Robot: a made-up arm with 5 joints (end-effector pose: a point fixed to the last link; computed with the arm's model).
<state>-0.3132 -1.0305 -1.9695 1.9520 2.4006</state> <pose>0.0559 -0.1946 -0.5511 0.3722 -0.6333 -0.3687</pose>
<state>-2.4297 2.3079 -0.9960 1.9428 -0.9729</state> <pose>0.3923 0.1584 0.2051 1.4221 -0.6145 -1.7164</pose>
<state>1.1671 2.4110 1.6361 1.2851 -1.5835</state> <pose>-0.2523 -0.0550 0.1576 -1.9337 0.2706 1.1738</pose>
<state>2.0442 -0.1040 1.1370 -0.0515 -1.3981</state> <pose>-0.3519 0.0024 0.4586 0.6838 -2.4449 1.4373</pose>
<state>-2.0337 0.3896 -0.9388 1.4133 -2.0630</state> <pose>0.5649 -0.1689 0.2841 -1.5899 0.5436 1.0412</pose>
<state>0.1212 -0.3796 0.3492 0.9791 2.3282</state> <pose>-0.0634 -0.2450 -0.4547 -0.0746 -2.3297 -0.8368</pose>
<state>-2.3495 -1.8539 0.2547 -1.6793 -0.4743</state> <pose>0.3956 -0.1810 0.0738 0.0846 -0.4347 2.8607</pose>
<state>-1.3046 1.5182 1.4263 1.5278 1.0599</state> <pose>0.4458 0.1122 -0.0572 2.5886 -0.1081 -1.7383</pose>
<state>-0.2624 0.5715 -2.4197 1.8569 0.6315</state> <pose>-0.0397 -0.1051 -0.5635 1.1966 1.1698 1.7467</pose>
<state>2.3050 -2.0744 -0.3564 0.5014 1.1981</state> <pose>-0.1730 -0.3354 0.2722 0.4202 1.2328 1.6345</pose>
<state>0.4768 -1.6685 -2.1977 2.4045 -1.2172</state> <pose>-0.1198 -0.2708 -0.1526 -0.7829 -2.2256 0.8264</pose>
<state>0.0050 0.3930 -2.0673 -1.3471 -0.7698</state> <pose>-0.0001 -0.1480 -0.5171 -0.9576 -0.9838 0.9612</pose>
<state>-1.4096 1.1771 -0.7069 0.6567 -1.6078</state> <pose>0.5554 -0.0412 -0.1934 -0.6732 -0.0753 1.7882</pose>
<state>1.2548 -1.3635 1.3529 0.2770 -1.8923</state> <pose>-0.5011 -0.1249 0.0962 -0.6140 1.6492 -1.3113</pose>
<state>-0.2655 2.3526 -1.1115 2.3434 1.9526</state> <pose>-0.0260 -0.0446 -0.1616 -2.1497 -1.4362 0.2743</pose>
